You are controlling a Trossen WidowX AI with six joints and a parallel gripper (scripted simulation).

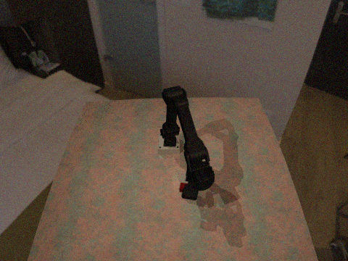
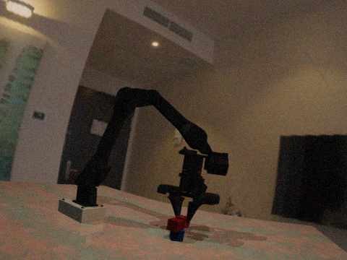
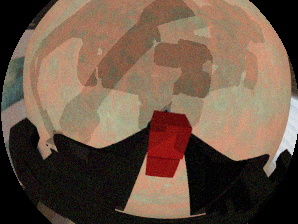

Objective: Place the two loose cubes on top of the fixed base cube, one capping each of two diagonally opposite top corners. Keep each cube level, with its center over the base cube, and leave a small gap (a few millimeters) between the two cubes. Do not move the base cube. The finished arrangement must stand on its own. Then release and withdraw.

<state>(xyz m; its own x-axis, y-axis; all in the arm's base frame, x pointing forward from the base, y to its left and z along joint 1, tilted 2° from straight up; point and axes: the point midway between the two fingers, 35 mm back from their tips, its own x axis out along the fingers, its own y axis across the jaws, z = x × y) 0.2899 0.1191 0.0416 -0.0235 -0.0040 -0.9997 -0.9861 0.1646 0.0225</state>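
Now: the blue cube 4 cm below my gripper tip and 2 cm to the right of it.
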